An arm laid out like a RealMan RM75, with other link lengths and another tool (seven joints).
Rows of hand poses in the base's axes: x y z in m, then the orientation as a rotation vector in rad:
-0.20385 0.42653 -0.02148 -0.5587 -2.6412 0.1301
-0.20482 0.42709 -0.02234 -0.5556 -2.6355 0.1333
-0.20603 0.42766 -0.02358 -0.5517 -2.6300 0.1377
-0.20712 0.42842 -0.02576 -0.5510 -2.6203 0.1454
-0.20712 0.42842 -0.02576 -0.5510 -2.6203 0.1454
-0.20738 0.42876 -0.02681 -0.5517 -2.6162 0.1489
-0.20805 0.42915 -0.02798 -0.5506 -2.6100 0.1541
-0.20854 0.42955 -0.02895 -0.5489 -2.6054 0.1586
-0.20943 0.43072 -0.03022 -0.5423 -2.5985 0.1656
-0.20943 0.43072 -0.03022 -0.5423 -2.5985 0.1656
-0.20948 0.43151 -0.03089 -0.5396 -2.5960 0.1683
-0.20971 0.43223 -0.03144 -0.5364 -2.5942 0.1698
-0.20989 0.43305 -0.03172 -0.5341 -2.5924 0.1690
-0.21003 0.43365 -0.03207 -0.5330 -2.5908 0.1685
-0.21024 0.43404 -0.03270 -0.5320 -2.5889 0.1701
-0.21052 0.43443 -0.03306 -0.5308 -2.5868 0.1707
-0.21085 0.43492 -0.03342 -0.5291 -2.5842 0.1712
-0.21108 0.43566 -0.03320 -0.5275 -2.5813 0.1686
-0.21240 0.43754 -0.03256 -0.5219 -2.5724 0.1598
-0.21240 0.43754 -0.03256 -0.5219 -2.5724 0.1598
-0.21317 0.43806 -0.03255 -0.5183 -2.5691 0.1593
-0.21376 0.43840 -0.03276 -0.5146 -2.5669 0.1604
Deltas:
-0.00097 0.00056 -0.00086 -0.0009 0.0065 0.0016
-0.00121 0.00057 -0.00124 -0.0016 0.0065 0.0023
-0.00109 0.00076 -0.00218 -0.0040 0.0103 -0.0001
0.00000 0.00000 0.00000 0.0000 0.0000 0.0000
-0.00026 0.00034 -0.00105 -0.0021 0.0042 -0.0007
-0.00067 0.00039 -0.00117 -0.0026 0.0067 0.0004
-0.00049 0.00040 -0.00097 -0.0022 0.0052 0.0010
-0.00089 0.00117 -0.00127 -0.0027 0.0087 0.0044
0.00000 0.00000 0.00000 0.0000 0.0000 0.0000
-0.00005 0.00079 -0.00067 -0.0010 0.0032 0.0018
-0.00023 0.00072 -0.00055 -0.0002 0.0025 0.0021
-0.00018 0.00082 -0.00028 0.0013 0.0021 0.0011
-0.00014 0.00060 -0.00035 0.0008 0.0017 0.0004
-0.00021 0.00039 -0.00063 -0.0007 0.0022 0.0006
-0.00028 0.00039 -0.00036 0.0001 0.0023 0.0005
-0.00033 0.00049 -0.00036 0.0003 0.0029 0.0007
-0.00023 0.00074 0.00022 0.0025 0.0029 0.0001
-0.00132 0.00188 0.00064 0.0084 0.0089 0.0005
0.00000 0.00000 0.00000 0.0000 0.0000 0.0000
-0.00077 0.00052 0.00001 0.0015 0.0039 0.0018
-0.00059 0.00034 -0.00021 0.0003 0.0030 0.0023

